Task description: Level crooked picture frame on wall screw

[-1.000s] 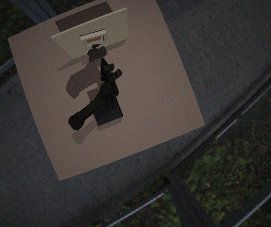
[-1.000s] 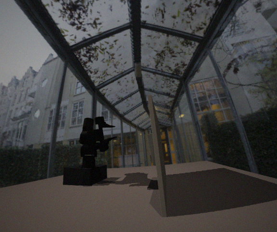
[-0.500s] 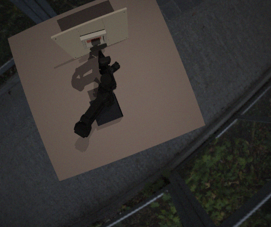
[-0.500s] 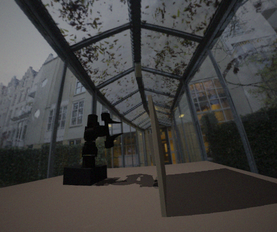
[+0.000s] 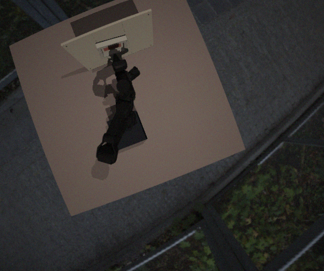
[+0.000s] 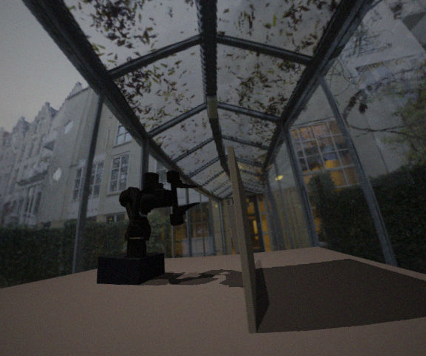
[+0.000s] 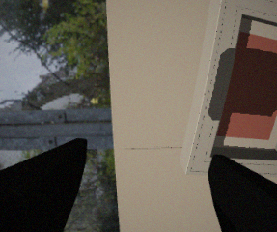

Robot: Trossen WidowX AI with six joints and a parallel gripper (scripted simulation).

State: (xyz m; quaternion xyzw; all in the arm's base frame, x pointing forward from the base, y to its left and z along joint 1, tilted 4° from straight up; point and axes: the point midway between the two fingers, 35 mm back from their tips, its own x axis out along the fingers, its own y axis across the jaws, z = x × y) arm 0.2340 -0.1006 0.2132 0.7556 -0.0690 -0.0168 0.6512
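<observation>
Right now my gripper tip is 130 mm short of the picture frame, 10 mm to the left of it and 110 mm above it. Round my gripper tip: wall panel 130 mm ahead, 30 mm to the right, 130 mm below.
</observation>
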